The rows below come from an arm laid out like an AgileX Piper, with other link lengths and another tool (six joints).
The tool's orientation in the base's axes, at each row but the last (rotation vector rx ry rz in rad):
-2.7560 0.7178 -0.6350
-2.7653 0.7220 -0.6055
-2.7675 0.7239 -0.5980
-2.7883 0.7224 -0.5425
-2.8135 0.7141 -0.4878
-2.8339 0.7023 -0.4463
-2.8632 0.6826 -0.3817
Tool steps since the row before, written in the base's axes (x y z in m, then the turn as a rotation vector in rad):
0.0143 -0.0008 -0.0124 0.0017 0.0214 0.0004
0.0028 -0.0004 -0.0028 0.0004 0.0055 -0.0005
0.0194 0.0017 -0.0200 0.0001 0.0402 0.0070
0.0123 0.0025 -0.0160 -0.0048 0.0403 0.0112
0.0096 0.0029 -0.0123 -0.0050 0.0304 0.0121
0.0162 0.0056 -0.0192 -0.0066 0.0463 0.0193
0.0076 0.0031 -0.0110 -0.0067 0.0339 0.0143
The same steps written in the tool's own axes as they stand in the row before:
0.0073 -0.0013 0.0174 -0.0094 -0.0191 0.0027
0.0015 0.0000 0.0037 -0.0026 -0.0047 0.0012
0.0080 -0.0035 0.0265 -0.0180 -0.0365 -0.0020
0.0040 -0.0027 0.0198 -0.0208 -0.0358 -0.0077
0.0033 -0.0033 0.0152 -0.0159 -0.0274 -0.0097
0.0063 -0.0069 0.0240 -0.0231 -0.0423 -0.0153
0.0028 -0.0034 0.0130 -0.0185 -0.0303 -0.0119

